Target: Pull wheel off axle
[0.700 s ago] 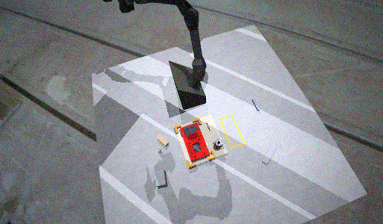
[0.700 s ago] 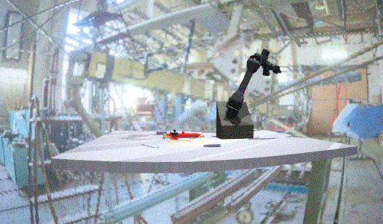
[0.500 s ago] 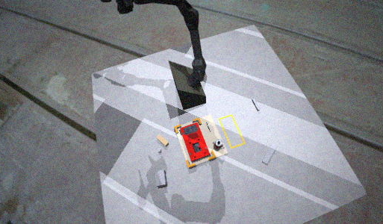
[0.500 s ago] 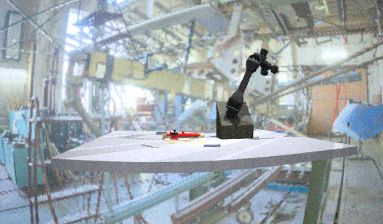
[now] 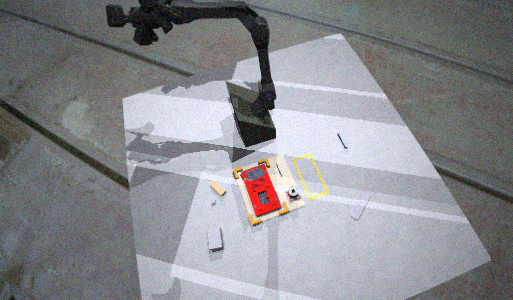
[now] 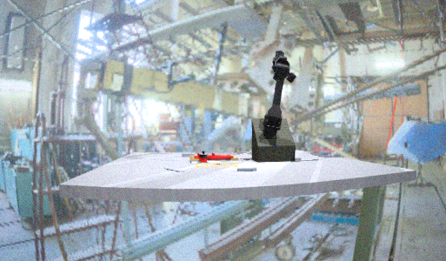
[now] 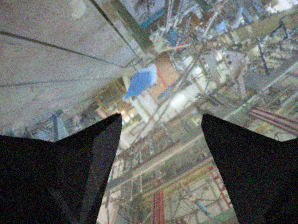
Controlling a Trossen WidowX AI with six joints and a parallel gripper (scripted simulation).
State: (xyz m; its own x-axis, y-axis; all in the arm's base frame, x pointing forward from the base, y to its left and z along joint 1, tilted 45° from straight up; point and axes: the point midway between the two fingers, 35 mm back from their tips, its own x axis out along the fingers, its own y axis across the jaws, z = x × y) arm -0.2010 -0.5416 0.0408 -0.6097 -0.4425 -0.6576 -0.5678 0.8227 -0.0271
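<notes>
My gripper tip is 59 cm short of the grey wheel, 43 cm to the right of it and 50 cm above it. The rest, counted from my gripper tip: dark stick (42 cm ahead, 72 cm to the left, 53 cm below); then tan block (48 cm ahead, 14 cm to the left, 53 cm below); then grey angle piece (68 cm ahead, 9 cm to the left, 53 cm below).
</notes>
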